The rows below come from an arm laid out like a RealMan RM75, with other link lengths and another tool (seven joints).
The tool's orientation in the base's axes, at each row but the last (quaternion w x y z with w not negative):
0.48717 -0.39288 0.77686 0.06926
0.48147 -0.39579 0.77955 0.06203
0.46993 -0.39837 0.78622 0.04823
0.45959 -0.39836 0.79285 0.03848
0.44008 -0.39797 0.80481 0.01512
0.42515 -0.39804 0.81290 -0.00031
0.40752 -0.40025 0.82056 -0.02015
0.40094 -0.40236 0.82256 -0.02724
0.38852 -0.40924 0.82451 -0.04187
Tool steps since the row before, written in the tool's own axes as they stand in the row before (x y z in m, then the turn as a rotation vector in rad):
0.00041 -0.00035 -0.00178 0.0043 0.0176 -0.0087
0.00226 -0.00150 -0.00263 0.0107 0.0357 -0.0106
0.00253 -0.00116 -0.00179 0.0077 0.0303 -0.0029
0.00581 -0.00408 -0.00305 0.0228 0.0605 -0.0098
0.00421 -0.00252 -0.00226 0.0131 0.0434 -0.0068
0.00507 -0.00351 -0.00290 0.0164 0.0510 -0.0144
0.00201 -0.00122 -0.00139 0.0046 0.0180 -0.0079
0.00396 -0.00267 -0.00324 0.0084 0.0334 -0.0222
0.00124 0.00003 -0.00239 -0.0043 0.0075 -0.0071
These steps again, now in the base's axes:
-0.00110 -0.00133 0.00068 -0.0190 0.0054 -0.0038
-0.00133 -0.00353 0.00001 -0.0340 0.0132 -0.0131
-0.00108 -0.00306 -0.00063 -0.0242 0.0148 -0.0134
-0.00092 -0.00754 -0.00141 -0.0531 0.0233 -0.0301
-0.00117 -0.00521 -0.00083 -0.0370 0.0189 -0.0194
-0.00137 -0.00666 -0.00046 -0.0482 0.0194 -0.0194
-0.00087 -0.00259 0.00005 -0.0185 0.0068 -0.0042
-0.00190 -0.00541 0.00065 -0.0395 0.0106 -0.0026
-0.00208 -0.00145 0.00090 -0.0080 0.0062 0.0046

